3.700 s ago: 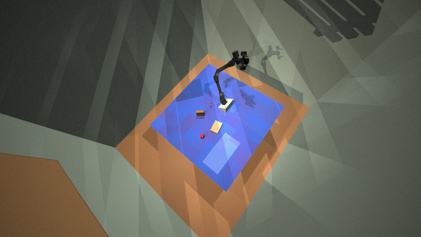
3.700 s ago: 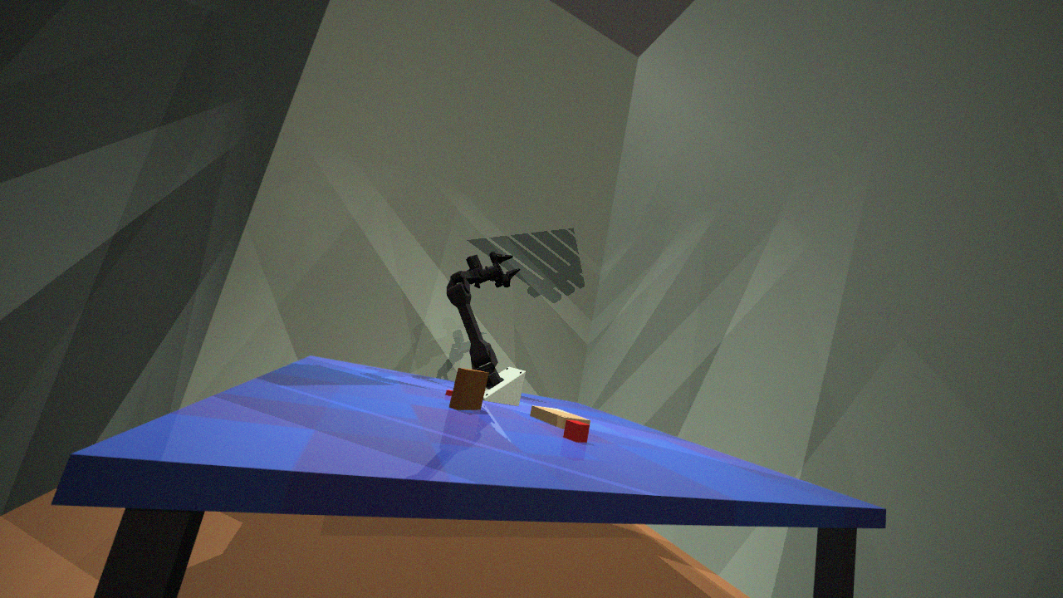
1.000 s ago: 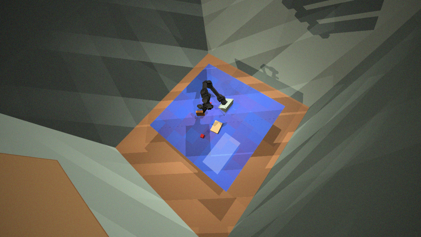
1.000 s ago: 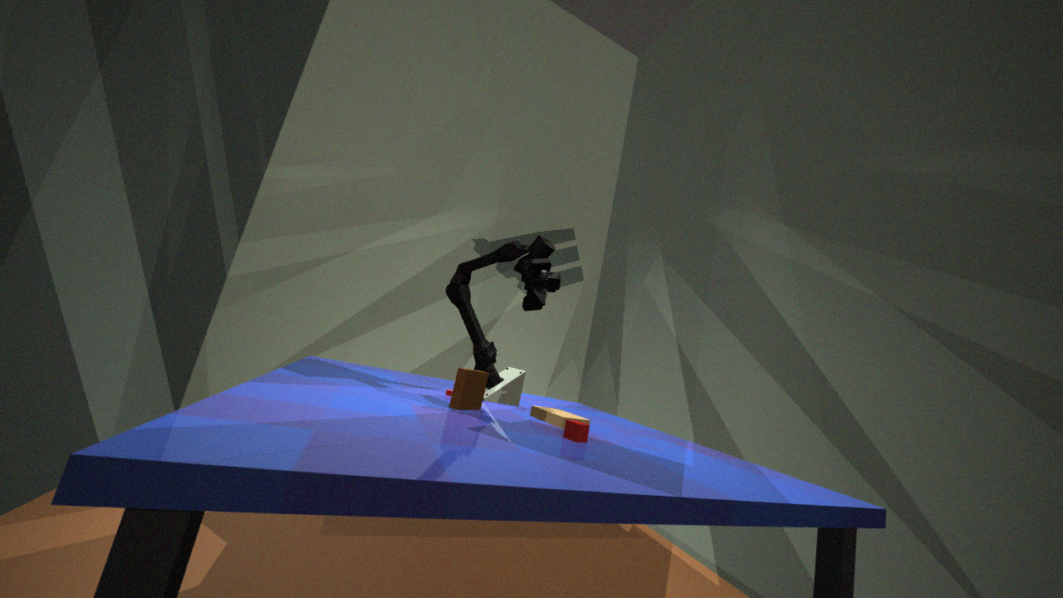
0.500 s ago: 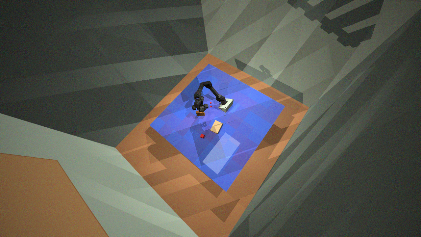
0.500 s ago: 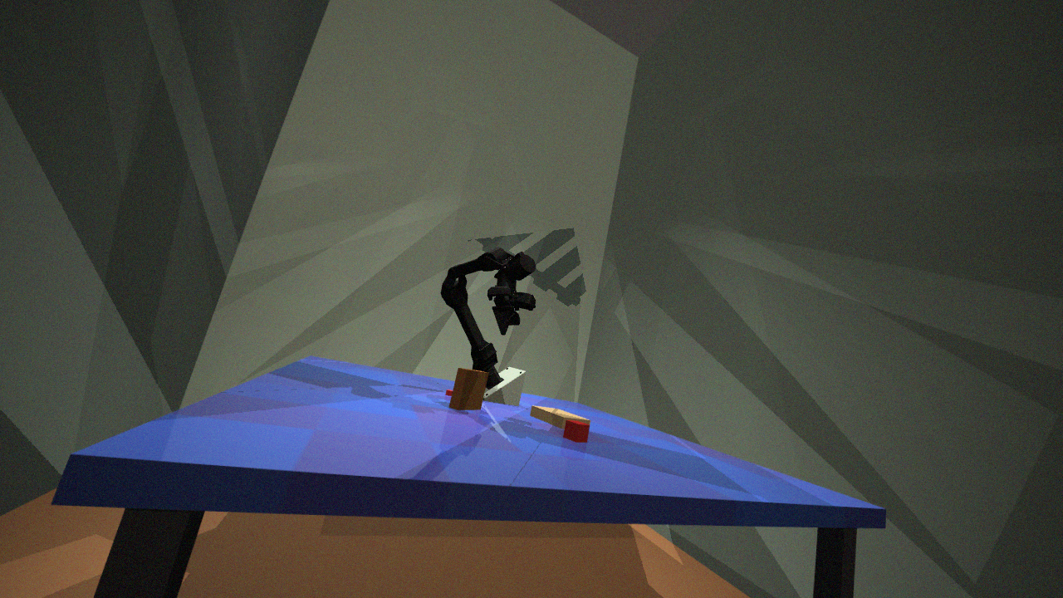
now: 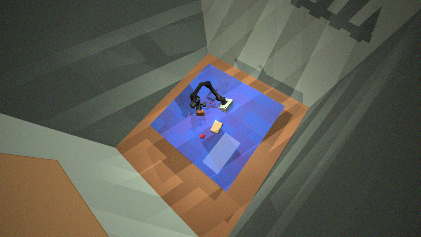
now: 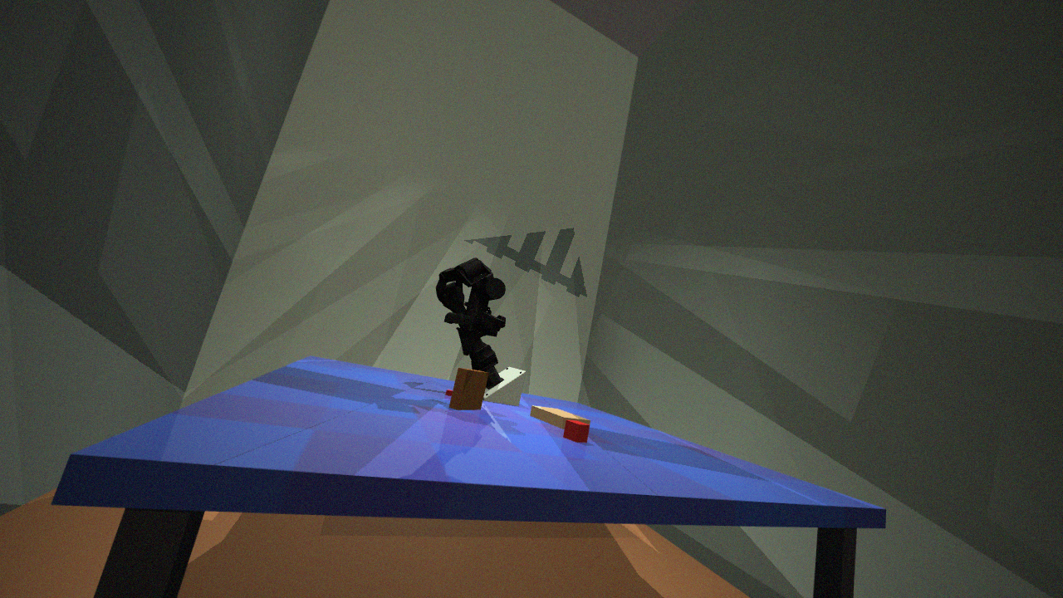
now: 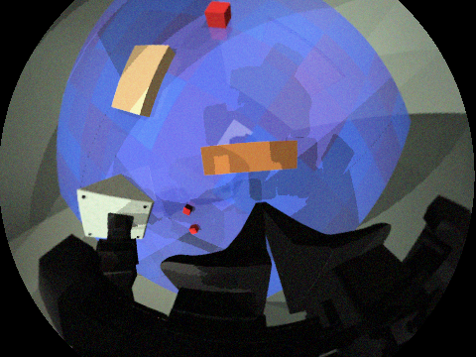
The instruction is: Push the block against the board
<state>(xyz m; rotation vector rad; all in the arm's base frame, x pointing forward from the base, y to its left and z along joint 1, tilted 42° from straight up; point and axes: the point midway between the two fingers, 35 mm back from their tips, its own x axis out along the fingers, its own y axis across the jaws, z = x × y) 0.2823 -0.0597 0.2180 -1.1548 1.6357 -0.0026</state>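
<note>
The square block is 9 cm below my gripper tip, 3 cm to the left of it and 3 cm ahead of it. From my gripper tip the other things lie so: board: 31 cm to the left, 12 cm below, 3 cm ahead; then small red cube: 25 cm to the left, 24 cm ahead, 12 cm below.
</note>
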